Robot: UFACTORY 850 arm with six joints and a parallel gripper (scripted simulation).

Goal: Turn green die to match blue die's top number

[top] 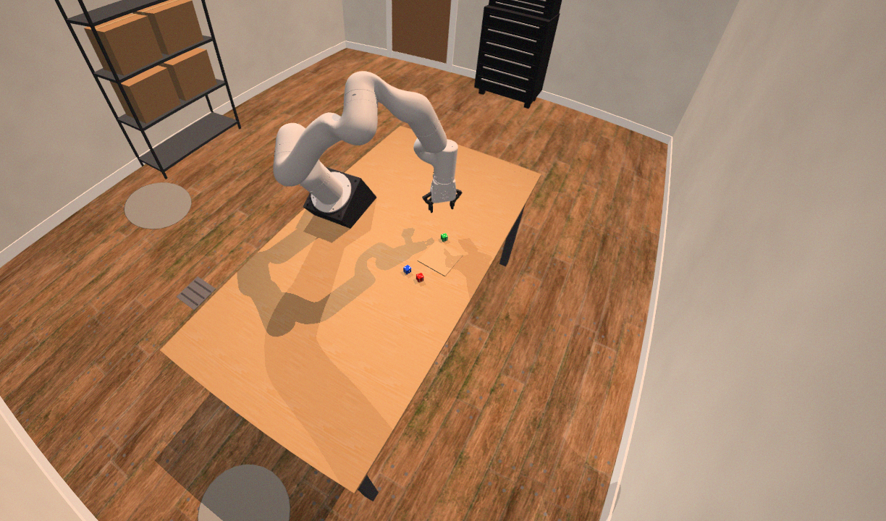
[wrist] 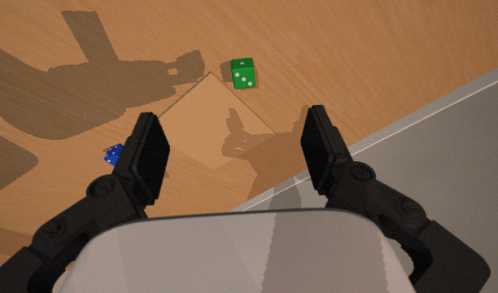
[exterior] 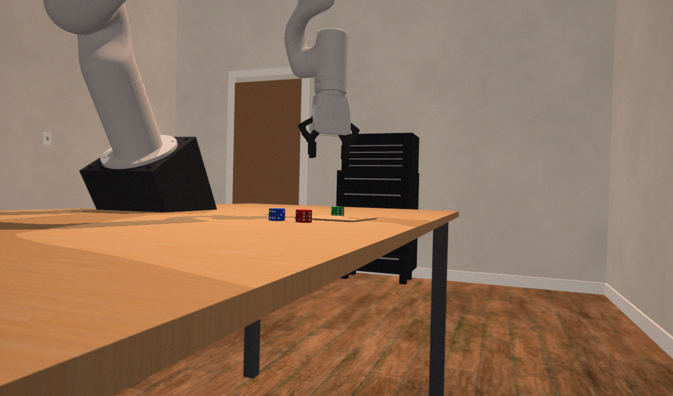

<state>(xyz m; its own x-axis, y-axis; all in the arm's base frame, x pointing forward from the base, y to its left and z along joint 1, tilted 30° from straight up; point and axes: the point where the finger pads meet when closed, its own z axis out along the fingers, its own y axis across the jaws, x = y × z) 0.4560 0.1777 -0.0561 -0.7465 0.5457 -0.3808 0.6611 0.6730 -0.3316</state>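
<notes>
Now: hand 140 mm above the green die, 40 mm short of it and 20 mm to the left of it. From my hand the other things lie so: blue die 260 mm to the right, 140 mm below; red die 270 mm to the right, 140 mm below, 70 mm ahead; tan mat 150 mm below, 120 mm to the right, 80 mm ahead.
</notes>
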